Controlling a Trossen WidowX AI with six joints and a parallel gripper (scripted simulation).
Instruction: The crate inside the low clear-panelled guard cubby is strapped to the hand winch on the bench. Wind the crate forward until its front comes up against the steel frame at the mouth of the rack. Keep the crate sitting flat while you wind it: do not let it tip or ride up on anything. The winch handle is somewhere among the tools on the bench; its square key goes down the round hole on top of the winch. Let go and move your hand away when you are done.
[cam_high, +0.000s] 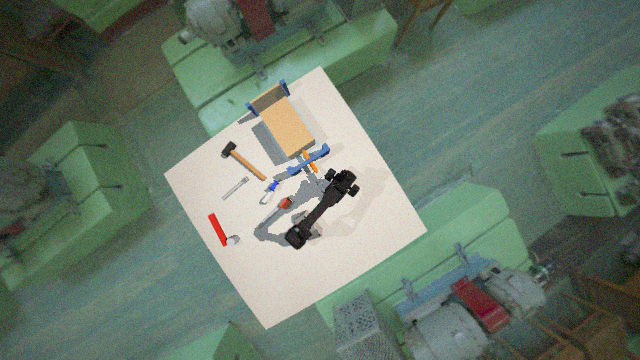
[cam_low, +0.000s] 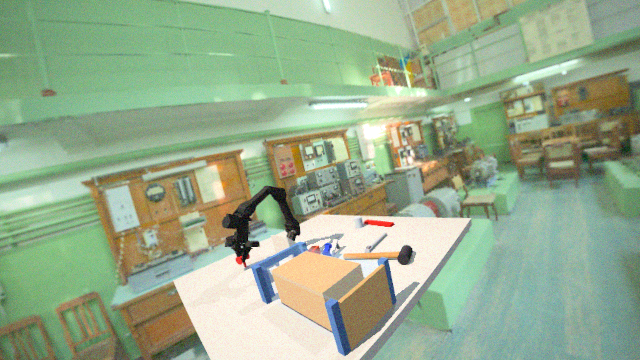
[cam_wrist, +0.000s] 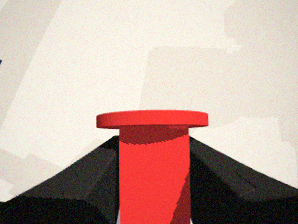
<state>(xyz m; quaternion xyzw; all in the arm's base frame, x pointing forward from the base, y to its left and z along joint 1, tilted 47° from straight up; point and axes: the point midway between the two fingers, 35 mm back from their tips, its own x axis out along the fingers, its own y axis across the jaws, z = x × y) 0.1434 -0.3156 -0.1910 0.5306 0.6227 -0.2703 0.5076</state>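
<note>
The blue steel frame lies 19 cm ahead of my gripper tip, 10 cm to the left of it and 3 cm below it. Round my gripper tip: blue knob: 20 cm ahead, 37 cm to the left, 9 cm below; then red knob: 1 cm behind, 2 cm to the left; then winch: 1 cm ahead, 10 cm to the left, 10 cm below.
</note>
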